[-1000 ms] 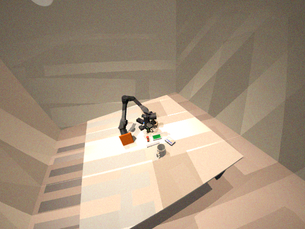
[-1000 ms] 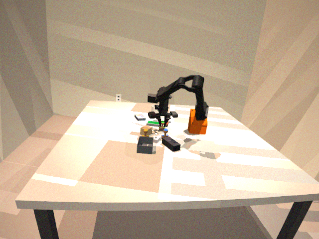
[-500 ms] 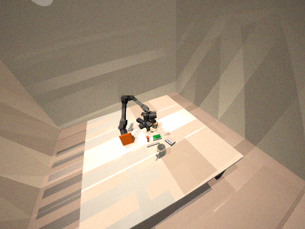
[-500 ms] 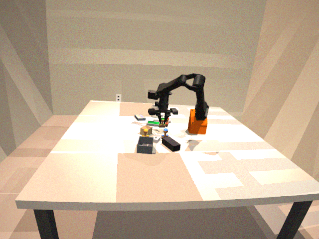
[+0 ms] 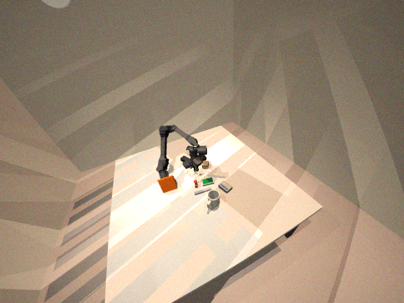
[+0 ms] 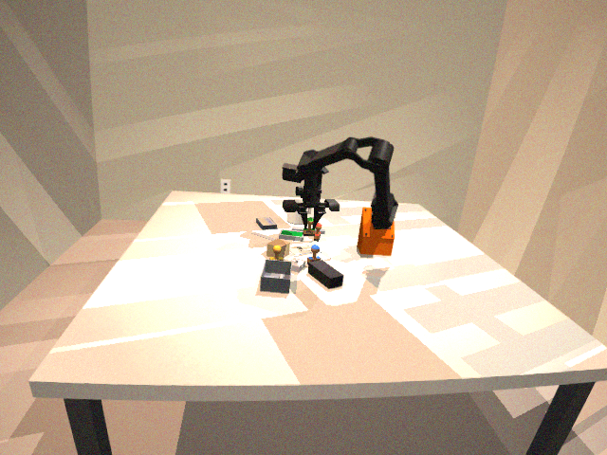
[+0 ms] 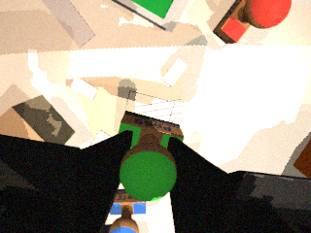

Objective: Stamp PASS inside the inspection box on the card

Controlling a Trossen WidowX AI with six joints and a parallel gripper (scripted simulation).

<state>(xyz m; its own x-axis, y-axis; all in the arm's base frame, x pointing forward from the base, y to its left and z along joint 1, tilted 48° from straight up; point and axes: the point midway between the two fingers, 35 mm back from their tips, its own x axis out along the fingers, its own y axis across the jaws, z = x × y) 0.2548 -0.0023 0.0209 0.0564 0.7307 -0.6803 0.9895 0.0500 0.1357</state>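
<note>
My gripper tip is 8 cm above the pale card, 1 cm to the right of it and 1 cm short of it. The rest, counted from my gripper tip: red-knobbed stamp (10 cm to the right, 6 cm below, 5 cm behind); then green-knobbed stamp (right at my gripper tip); then blue-knobbed stamp (11 cm to the left, 6 cm below, 1 cm behind).
</note>
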